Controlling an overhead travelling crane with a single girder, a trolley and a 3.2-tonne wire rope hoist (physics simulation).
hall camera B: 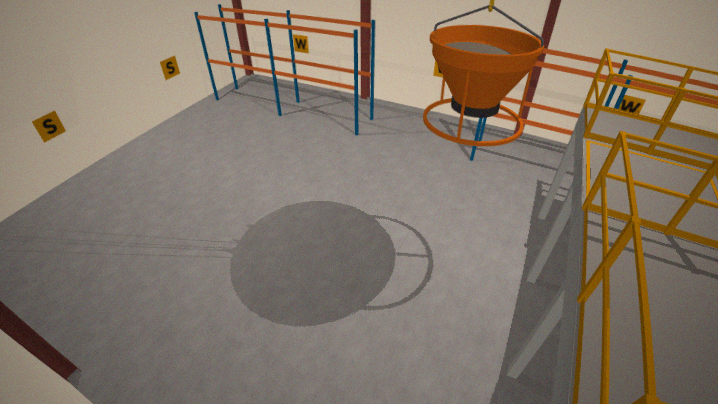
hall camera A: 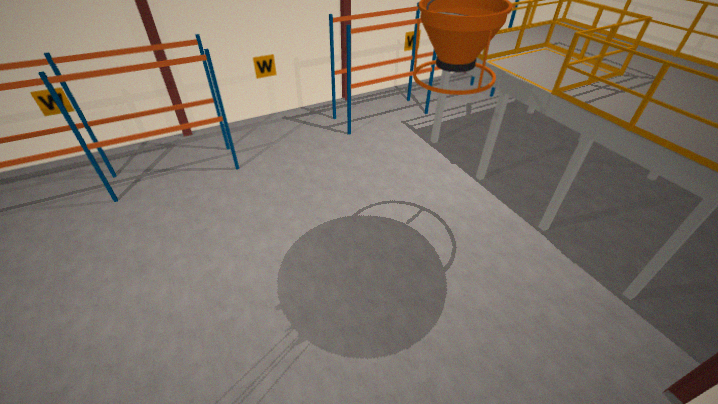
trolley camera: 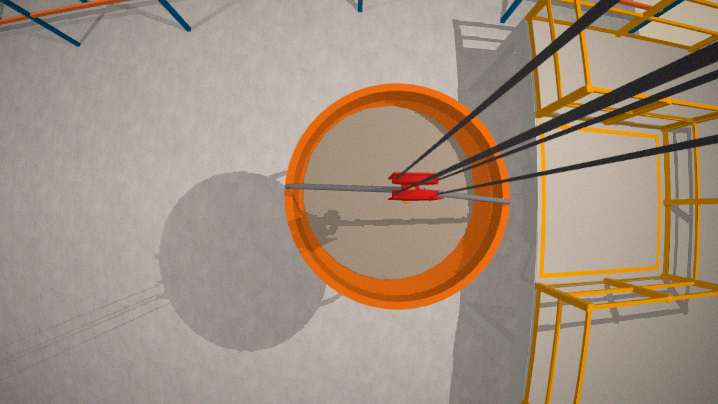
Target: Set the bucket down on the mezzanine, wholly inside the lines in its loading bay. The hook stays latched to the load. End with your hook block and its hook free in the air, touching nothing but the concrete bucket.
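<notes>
The orange concrete bucket (hall camera A: 459, 37) (hall camera B: 484, 82) (trolley camera: 394, 293) hangs upright in the air from its grey bail, filled with grey concrete, its round foot ring below. My hook (hall camera B: 491, 6) is latched on the bail; under the red hook block (trolley camera: 414, 186) it is mostly hidden in the trolley view, and it is out of view in hall camera A. The mezzanine (hall camera A: 602, 145) (hall camera B: 682, 321) (trolley camera: 627, 361) stands to the right. The yellow bay lines (hall camera B: 588, 160) (trolley camera: 658, 200) lie on its deck. In the trolley view the bucket is left of them, outside the deck edge.
Yellow railings (hall camera A: 645, 95) (hall camera B: 635, 216) (trolley camera: 588, 90) flank the bay on both sides and stand behind it; the bay's side facing the bucket has a gap in them. Blue and orange racks (hall camera A: 210, 100) (hall camera B: 356, 82) stand along the W wall. The bucket's shadow lies on the floor.
</notes>
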